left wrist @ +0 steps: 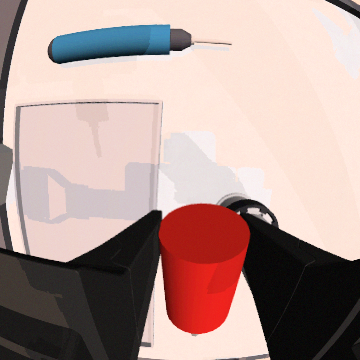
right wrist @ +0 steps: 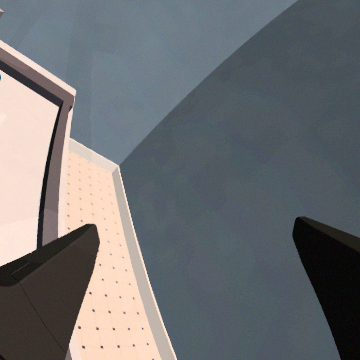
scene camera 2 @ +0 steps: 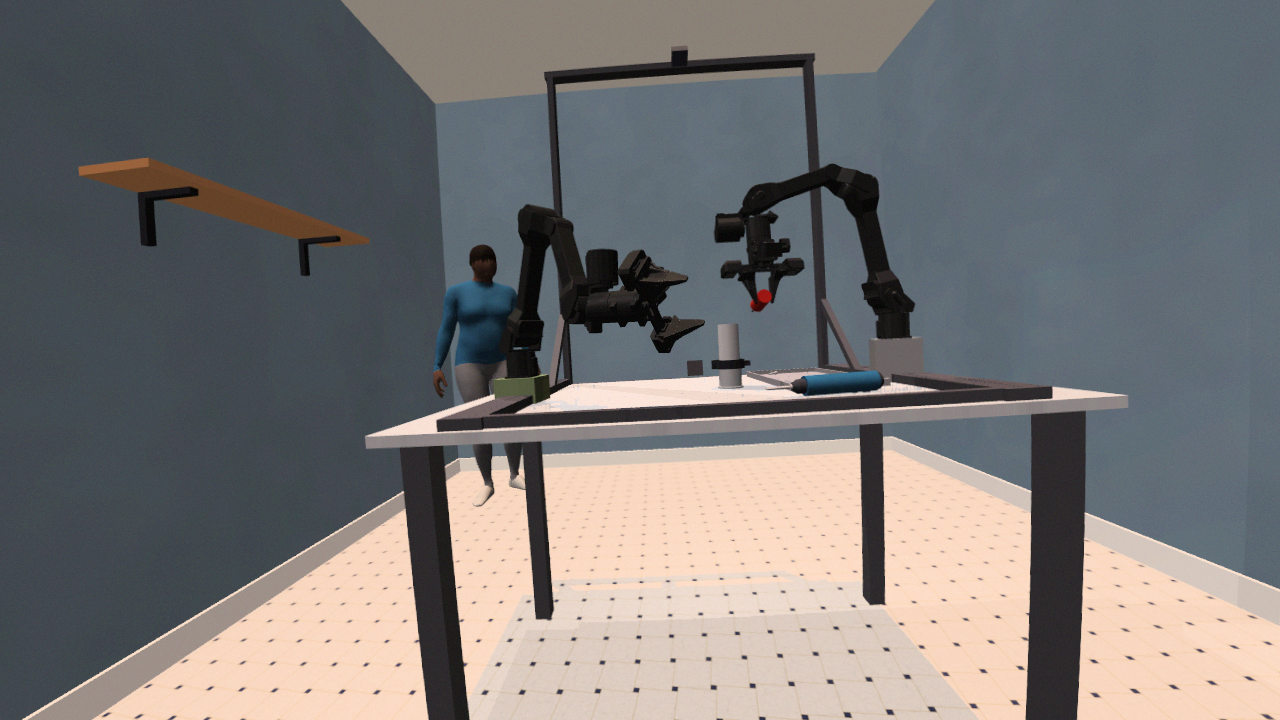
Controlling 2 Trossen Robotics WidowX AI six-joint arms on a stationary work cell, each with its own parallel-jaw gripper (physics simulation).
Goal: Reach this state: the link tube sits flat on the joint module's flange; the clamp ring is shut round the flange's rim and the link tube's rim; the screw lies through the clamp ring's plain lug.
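Places are measured from the left arm's base along level axes (x back, y right, z up), in millimetres.
Pixels of known places: left gripper, between the fingertips: (left wrist: 200,221) (scene camera 2: 764,303); right gripper, between the fingertips: (right wrist: 198,232) (scene camera 2: 696,301); left arm's base, origin of its link: (scene camera 2: 894,338); right arm's base, origin of its link: (scene camera 2: 522,377).
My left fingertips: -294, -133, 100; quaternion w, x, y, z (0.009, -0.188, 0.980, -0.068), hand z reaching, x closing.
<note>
For each thing: its middle in the pictures, then the offset to it from my left fingertips, as dx, dy, dz. "pt": a spot on its surface instead.
- link tube, middle of its body: (scene camera 2: 728,345) -94, +35, -95
- black clamp ring, a spot on its surface: (left wrist: 272,215) (scene camera 2: 721,360) pt -109, +4, -131
- grey joint module, middle of its body: (scene camera 2: 730,374) -94, +35, -170
- red-headed screw, middle of its body: (left wrist: 198,298) (scene camera 2: 758,304) -18, +38, +3
- blue-handled screwdriver, middle of its body: (left wrist: 135,40) (scene camera 2: 824,384) +119, -121, -182
- flat pinkish tray, middle of its body: (left wrist: 81,247) (scene camera 2: 805,377) +86, +173, -194
The link tube (scene camera 2: 728,342), a light grey cylinder, stands upright on the table in the scene view, with the black clamp ring (scene camera 2: 731,363) (left wrist: 272,215) around its lower part. The grey joint module (scene camera 2: 730,380) shows below the ring; the seating of the rims is too small to tell. My left gripper (scene camera 2: 762,299) (left wrist: 200,221) is shut on the red-headed screw (scene camera 2: 761,299) (left wrist: 200,280), above and slightly right of the tube in the scene view. The screw's shank is mostly hidden. In the left wrist view a finger partly hides the ring. My right gripper (scene camera 2: 695,300) (right wrist: 198,232) is open and empty, left of the tube and above the table.
A blue-handled screwdriver (scene camera 2: 841,383) (left wrist: 110,42) lies on the table at the right of the scene view. A flat pinkish tray (left wrist: 90,242) lies on the table. A dark frame (scene camera 2: 680,412) borders the tabletop. A person (scene camera 2: 483,322) stands behind the table at the left.
</note>
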